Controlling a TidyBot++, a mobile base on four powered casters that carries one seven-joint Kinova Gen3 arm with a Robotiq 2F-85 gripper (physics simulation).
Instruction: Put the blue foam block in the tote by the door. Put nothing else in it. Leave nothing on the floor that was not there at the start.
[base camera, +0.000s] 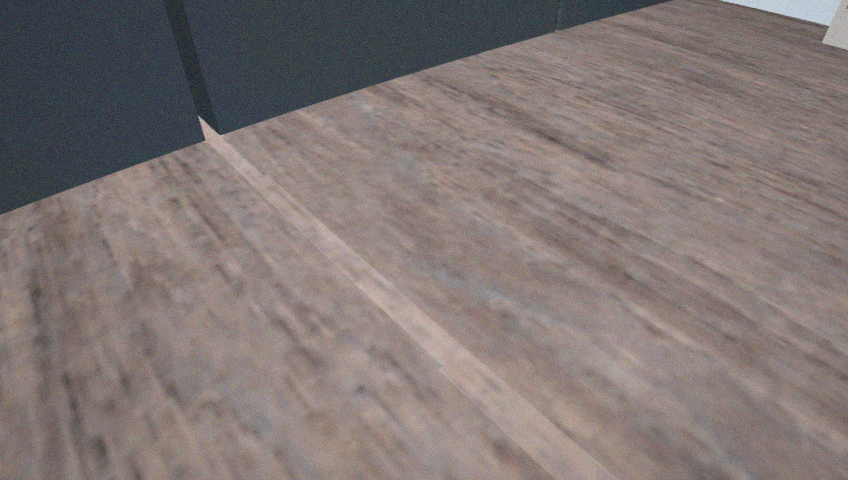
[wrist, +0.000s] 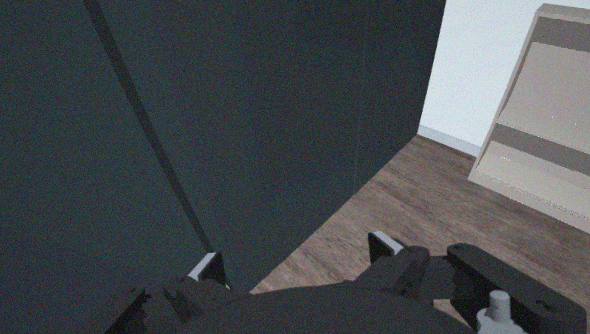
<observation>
I see my gripper (wrist: 296, 259) and a beige shelf unit (wrist: 539, 173).
</observation>
